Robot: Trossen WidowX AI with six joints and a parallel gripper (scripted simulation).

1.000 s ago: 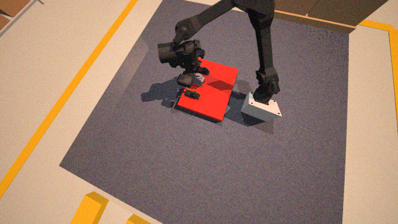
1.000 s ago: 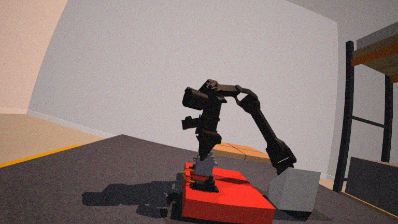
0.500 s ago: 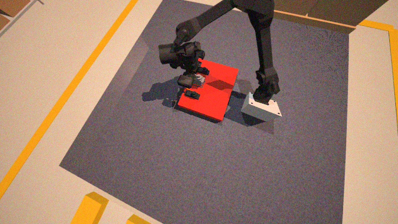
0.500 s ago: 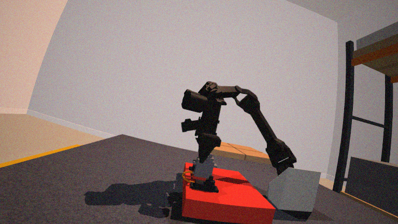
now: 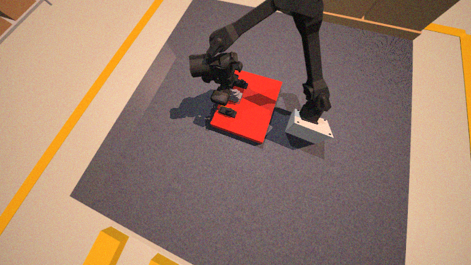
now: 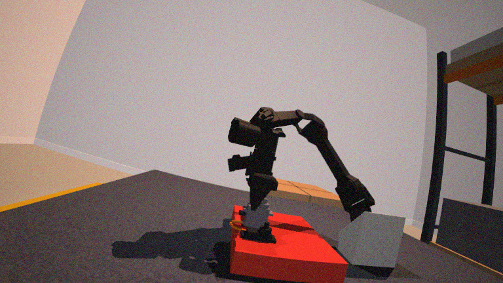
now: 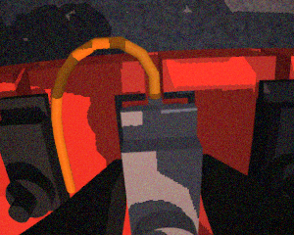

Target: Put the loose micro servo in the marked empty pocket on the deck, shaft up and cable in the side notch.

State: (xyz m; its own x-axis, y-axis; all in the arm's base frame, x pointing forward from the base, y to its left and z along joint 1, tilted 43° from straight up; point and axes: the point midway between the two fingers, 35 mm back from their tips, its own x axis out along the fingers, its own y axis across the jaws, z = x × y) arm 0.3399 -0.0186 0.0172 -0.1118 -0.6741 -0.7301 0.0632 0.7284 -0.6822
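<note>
My gripper tip is 12 cm past the red deck, 1 cm to the right of it and 7 cm above it.
</note>
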